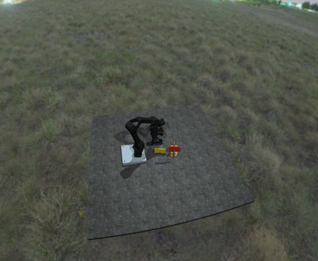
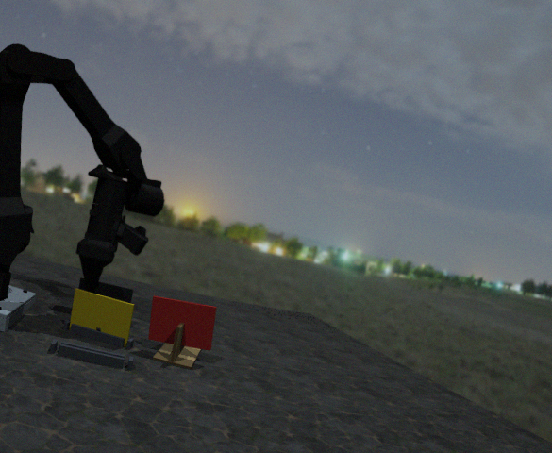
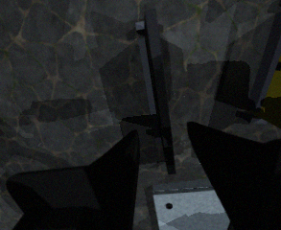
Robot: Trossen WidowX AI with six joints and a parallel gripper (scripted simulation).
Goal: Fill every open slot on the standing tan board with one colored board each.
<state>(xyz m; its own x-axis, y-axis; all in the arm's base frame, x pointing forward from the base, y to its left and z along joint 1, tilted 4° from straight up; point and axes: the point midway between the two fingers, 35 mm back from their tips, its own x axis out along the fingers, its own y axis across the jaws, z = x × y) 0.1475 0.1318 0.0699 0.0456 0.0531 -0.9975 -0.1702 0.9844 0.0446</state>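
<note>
Right now my gripper tip is 3 cm short of the dark board and 2 cm above it. Also, from my gripper tip: red board: 18 cm ahead, 11 cm to the right; tan board: 18 cm ahead, 8 cm to the right, 2 cm below; yellow board: 11 cm to the right, 5 cm ahead, 2 cm below.
</note>
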